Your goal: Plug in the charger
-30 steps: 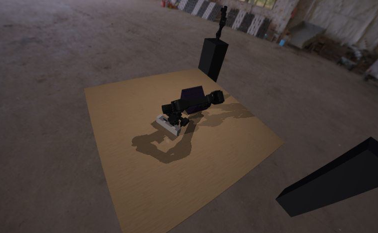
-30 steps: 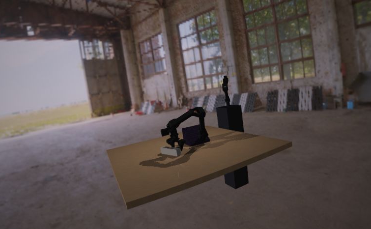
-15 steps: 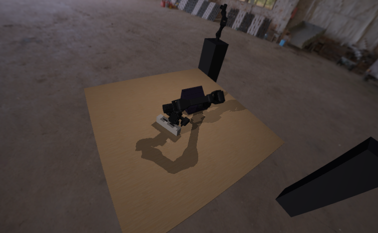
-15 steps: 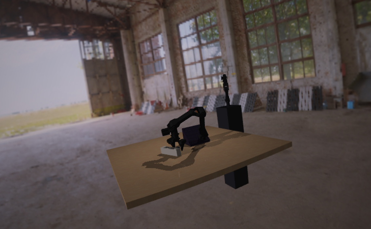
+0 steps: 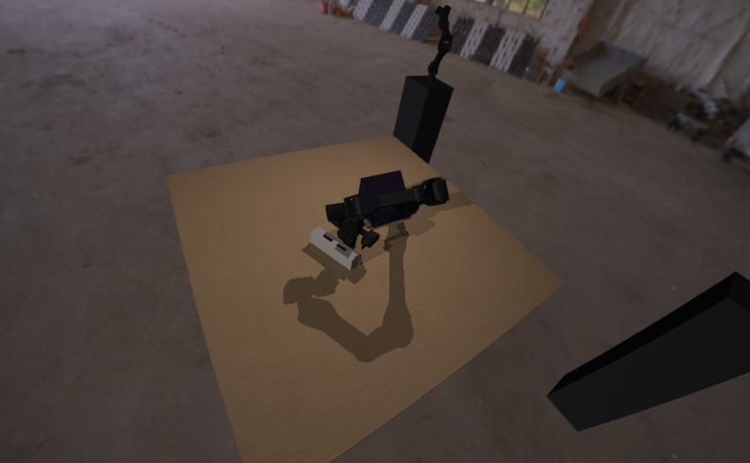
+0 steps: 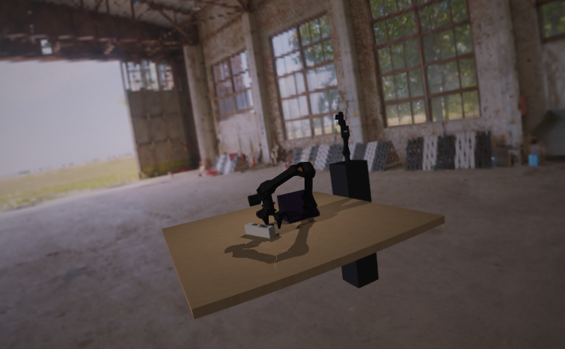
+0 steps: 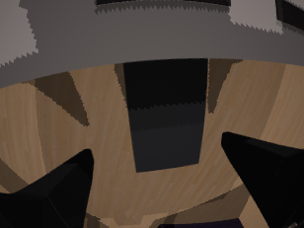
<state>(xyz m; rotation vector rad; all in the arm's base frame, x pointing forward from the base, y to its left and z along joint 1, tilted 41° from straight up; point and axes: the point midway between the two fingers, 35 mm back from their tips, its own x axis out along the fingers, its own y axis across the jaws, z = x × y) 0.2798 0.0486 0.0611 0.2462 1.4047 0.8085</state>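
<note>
Right now the two-prong charger is 4 cm ahead of my gripper tip, 2 cm to the left of it and 1 cm above it.
</note>
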